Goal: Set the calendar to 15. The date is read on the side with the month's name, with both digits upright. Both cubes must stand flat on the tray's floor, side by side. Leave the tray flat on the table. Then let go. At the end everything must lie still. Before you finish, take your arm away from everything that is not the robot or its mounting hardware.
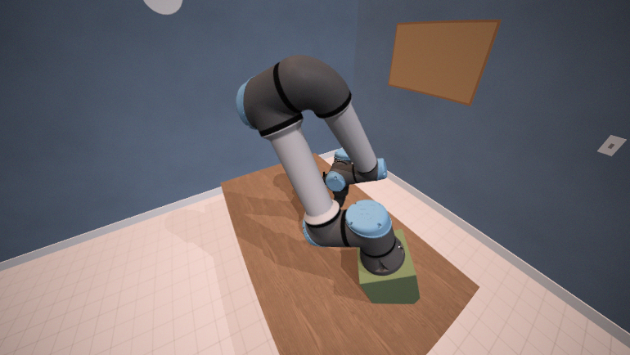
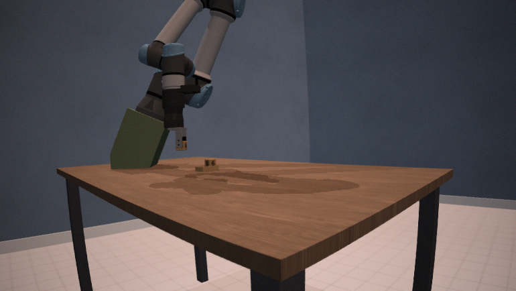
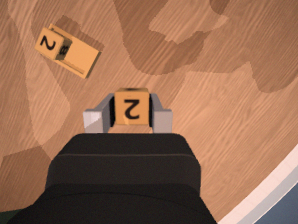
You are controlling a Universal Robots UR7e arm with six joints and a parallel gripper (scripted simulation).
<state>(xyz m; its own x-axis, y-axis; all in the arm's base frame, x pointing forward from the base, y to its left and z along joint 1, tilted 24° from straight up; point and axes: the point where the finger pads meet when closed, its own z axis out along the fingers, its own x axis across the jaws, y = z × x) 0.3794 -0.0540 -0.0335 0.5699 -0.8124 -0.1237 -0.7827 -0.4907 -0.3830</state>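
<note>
Now: the wooden tray 1 cm behind my hand, 11 cm to the left of it and 10 cm below it. From my hand the other things lie so: wooden cube: 1 cm below.
</note>
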